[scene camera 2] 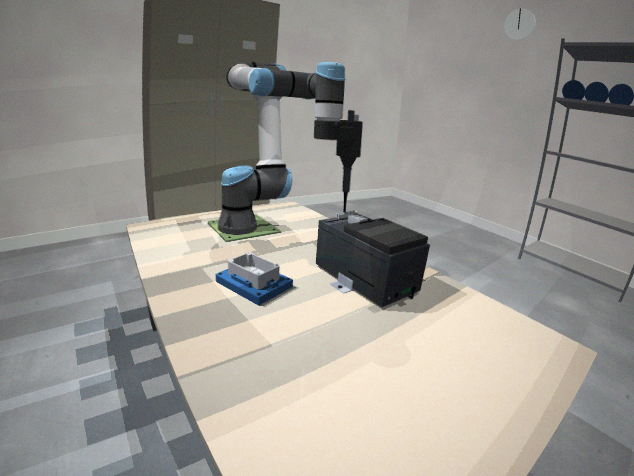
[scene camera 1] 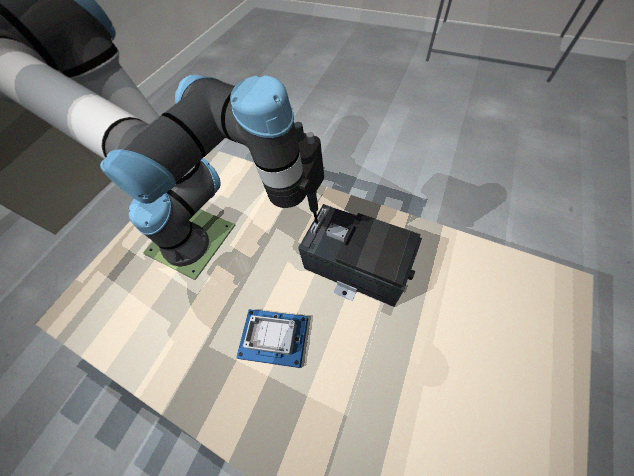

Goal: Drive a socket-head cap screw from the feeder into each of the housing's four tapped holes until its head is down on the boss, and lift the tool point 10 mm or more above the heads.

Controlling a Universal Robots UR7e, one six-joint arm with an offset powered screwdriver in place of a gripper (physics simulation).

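Observation:
My screwdriver (scene camera 1: 315,221) (scene camera 2: 345,210) points straight down, its tip at the pick-up end of the black feeder (scene camera 1: 378,248) (scene camera 2: 358,261). Whether the tip touches a screw there is too small to tell, and no screw can be made out on the bit. The light grey housing (scene camera 1: 270,349) (scene camera 2: 265,279) is an open-topped box. It sits upright in the blue fixture (scene camera 1: 245,354) (scene camera 2: 260,296), to the left of the feeder in scene camera 2. Its corner bosses show, but whether any hole holds a screw is too small to tell.
A metal bracket (scene camera 1: 345,291) (scene camera 2: 344,283) stands at the feeder's side facing the fixture. The arm's base is on a green plate (scene camera 1: 217,236) (scene camera 2: 266,230) at the table's back. A shelf rack (scene camera 2: 543,153) and a tall cabinet (scene camera 2: 179,128) stand beyond the table (scene camera 1: 486,358) (scene camera 2: 384,409).

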